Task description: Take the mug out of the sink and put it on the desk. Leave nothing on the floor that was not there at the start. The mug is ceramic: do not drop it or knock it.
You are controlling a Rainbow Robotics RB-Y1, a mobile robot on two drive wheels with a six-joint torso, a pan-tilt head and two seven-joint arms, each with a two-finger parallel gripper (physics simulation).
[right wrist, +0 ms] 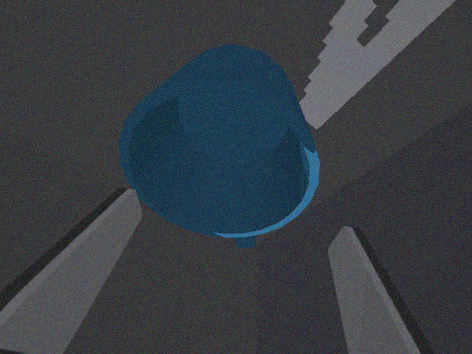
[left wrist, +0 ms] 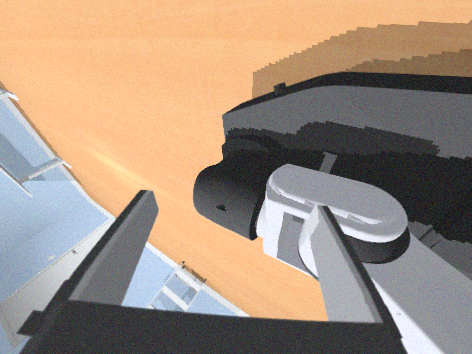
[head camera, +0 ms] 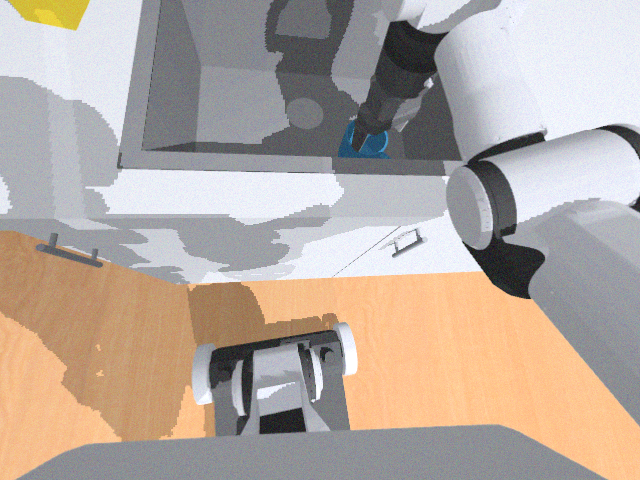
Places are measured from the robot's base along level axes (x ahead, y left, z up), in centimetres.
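Where they show: left gripper, fingertip midpoint: (left wrist: 234, 207); right gripper, fingertip midpoint: (right wrist: 235, 220) (head camera: 377, 138).
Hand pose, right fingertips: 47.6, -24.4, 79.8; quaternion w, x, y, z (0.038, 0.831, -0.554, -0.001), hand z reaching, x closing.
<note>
Each offset is from my right fingertips to the top centre of the thing, as dx, dy, dz. "*": to the spot under its first point. Level surfaces: height alone.
The blue mug @[-0.2, +0.6, -0.7] (head camera: 347, 147) (right wrist: 225, 135) stands in the grey sink (head camera: 227, 161), near the sink wall at the bottom of the head view. In the right wrist view its mouth faces the camera and a bit of its handle shows below the rim. My right gripper (head camera: 370, 136) (right wrist: 235, 220) is open, with nothing held. It reaches down into the sink, its fingertips close to the mug's rim; whether they touch it I cannot tell. My left gripper (left wrist: 234, 207) is open and empty, away from the sink. I cannot identify the desk in these views.
White counter @[dz +11.3] (head camera: 227, 191) surrounds the sink. A yellow object @[* +10.5, +47.8, +13.4] (head camera: 56, 12) shows at the top left. Cabinet handles (head camera: 69, 255) (head camera: 408, 241) stick out below the counter. The robot's base (left wrist: 350, 110) stands on the wooden floor @[dz -79.7] (head camera: 439, 351) (left wrist: 125, 75). Pale blue furniture (left wrist: 45, 215) lies at the left wrist view's left.
</note>
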